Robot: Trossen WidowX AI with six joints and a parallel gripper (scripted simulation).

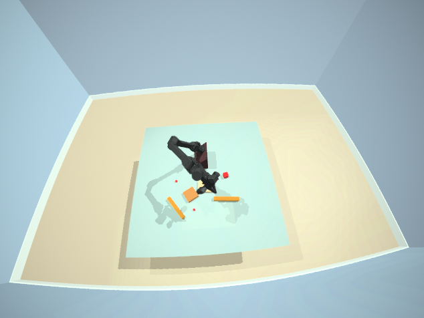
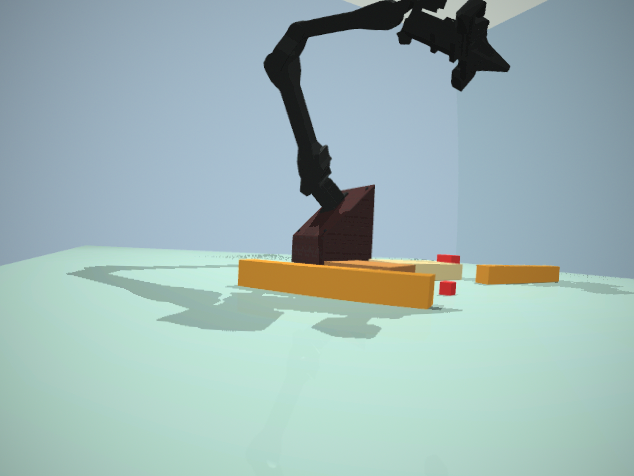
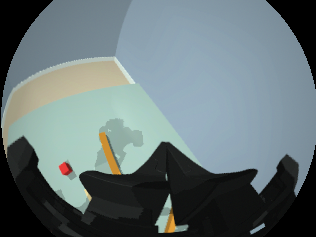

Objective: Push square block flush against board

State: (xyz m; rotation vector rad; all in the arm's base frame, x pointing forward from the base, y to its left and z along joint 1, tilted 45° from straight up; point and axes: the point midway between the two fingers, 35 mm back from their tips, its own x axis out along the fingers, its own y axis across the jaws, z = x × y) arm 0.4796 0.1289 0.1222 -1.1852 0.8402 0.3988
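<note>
My gripper tip is 130 mm past the orange square block, 190 mm to the left of it and 350 mm above it. From my gripper tip the other things lie so: red cube (250 mm behind, 150 mm to the left, 350 mm below); cream square block (180 mm behind, 40 mm to the right, 350 mm below).
</note>
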